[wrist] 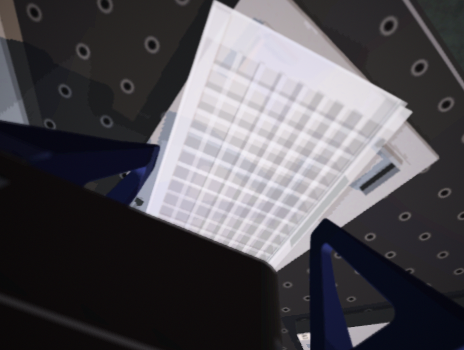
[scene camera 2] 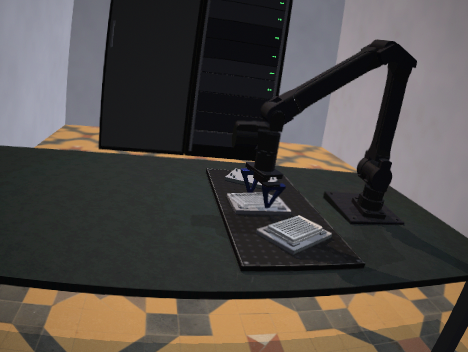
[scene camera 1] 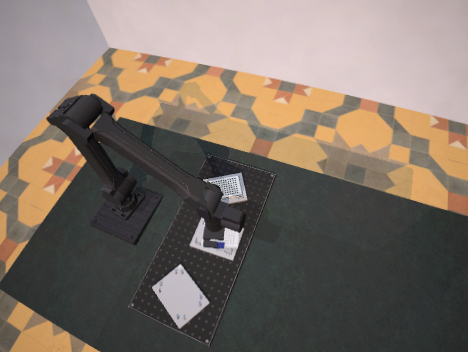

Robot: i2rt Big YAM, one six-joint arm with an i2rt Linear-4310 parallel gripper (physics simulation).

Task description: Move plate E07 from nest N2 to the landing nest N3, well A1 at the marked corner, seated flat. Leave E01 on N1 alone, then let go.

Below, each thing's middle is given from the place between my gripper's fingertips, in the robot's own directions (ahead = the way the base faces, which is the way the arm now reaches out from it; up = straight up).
Labels:
My gripper is now 1 cm short of the clear well plate (wrist: 268, 134). From my hand the other things lie so: nest with corner brackets (wrist: 405, 154): 1 cm to the right, 1 cm below.

